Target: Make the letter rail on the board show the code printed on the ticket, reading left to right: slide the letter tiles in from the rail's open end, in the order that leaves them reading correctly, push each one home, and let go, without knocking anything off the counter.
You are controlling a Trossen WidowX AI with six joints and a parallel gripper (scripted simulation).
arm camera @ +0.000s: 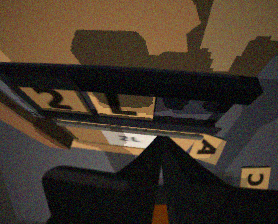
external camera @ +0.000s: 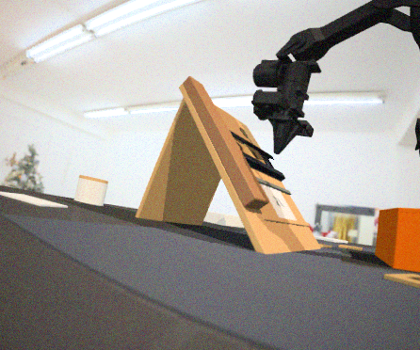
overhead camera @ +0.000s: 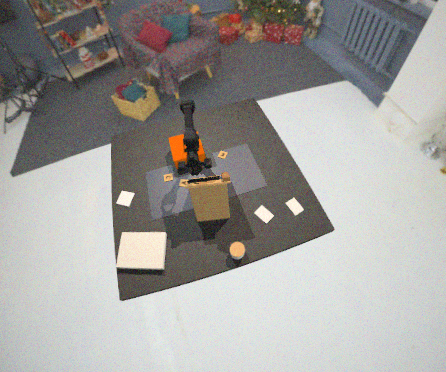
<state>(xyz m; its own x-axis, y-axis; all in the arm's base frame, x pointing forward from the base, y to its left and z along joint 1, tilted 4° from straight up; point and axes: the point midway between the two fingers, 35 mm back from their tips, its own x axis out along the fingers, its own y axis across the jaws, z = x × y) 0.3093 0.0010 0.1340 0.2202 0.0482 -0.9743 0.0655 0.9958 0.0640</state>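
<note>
Now: the white ticket 100 mm below my gripper tip, 40 mm to the left of it and 40 mm behind it. From my gripper tip the other things lie so: small cylinder (440 mm ahead, 150 mm to the left, 150 mm below).
</note>
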